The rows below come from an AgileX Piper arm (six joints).
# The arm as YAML. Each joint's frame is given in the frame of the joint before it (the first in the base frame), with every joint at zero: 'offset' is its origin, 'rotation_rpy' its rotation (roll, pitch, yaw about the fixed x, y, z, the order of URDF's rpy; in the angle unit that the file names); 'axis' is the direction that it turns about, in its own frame. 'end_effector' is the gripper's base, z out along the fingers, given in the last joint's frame.
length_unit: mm
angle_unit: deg
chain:
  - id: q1
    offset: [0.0, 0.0, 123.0]
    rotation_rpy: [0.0, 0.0, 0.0]
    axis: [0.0, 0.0, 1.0]
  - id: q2
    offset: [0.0, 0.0, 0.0]
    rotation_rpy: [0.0, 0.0, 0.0]
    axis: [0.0, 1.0, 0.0]
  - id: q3
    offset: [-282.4, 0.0, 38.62]
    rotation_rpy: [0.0, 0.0, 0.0]
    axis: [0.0, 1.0, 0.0]
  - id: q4
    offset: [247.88, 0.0, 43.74]
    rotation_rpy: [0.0, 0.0, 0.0]
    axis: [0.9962, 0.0, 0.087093]
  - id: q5
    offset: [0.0, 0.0, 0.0]
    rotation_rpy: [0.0, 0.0, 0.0]
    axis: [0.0, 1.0, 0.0]
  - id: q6
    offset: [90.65, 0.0, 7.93]
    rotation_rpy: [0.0, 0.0, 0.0]
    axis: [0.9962, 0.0, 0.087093]
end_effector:
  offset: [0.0, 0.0, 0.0]
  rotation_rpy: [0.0, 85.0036, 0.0]
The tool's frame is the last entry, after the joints.
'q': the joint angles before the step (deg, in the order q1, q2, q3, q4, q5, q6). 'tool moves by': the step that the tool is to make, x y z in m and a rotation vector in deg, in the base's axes. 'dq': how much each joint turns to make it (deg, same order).
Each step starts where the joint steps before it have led.
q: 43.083, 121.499, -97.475, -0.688, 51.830, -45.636
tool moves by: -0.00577, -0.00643, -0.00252, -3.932, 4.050, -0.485
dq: -0.051, 0.000, 0.000, -0.221, 5.649, 0.450
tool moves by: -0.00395, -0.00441, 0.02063, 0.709, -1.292, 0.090
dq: -0.001, -2.733, 0.002, -0.373, 1.304, -0.001
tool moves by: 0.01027, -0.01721, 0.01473, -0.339, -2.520, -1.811
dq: -2.208, -1.927, -0.001, -2.043, 0.285, 0.138
